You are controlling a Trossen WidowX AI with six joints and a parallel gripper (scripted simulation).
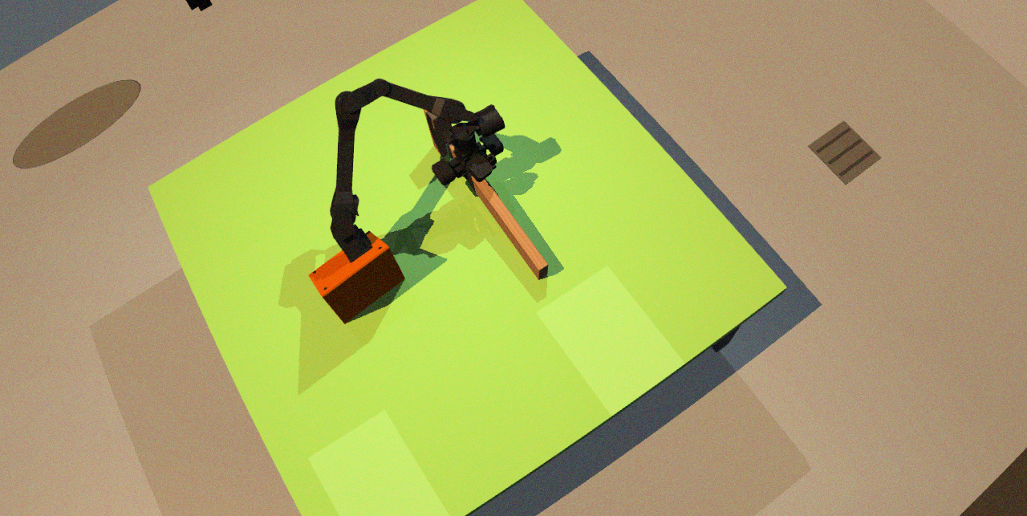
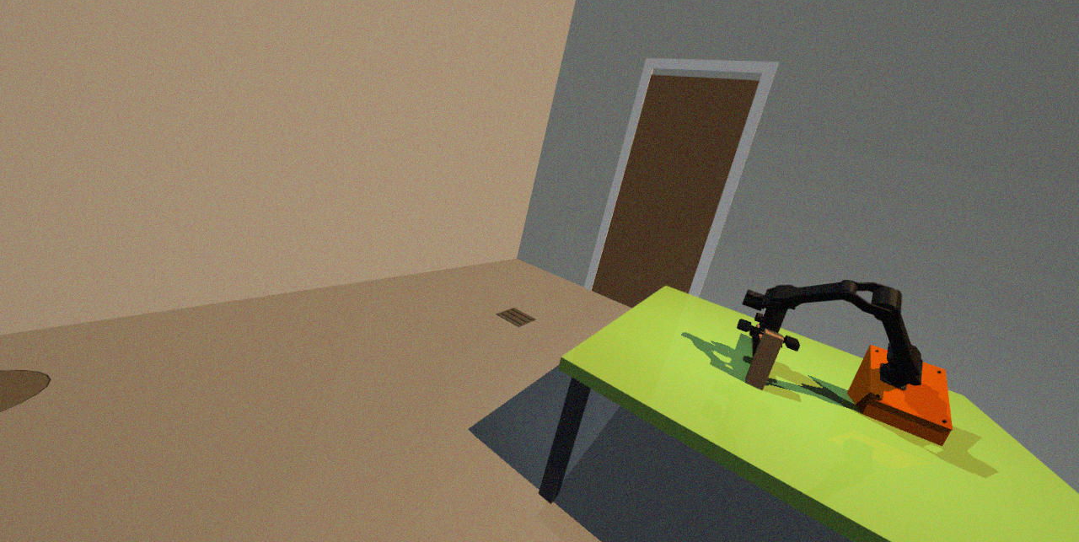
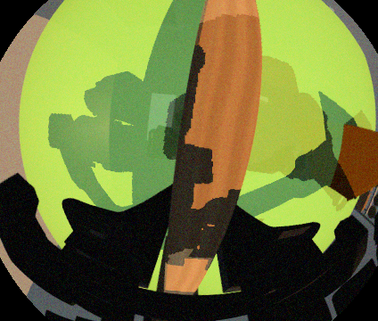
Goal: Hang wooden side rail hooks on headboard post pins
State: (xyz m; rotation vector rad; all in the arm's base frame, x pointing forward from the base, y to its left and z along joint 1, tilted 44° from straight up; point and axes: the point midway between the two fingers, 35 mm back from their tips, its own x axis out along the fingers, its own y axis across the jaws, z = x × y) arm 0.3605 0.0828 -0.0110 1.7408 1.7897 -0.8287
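The headboard post is 10 mm ahead of my gripper tip, 140 mm to the left of it and 40 mm above it.
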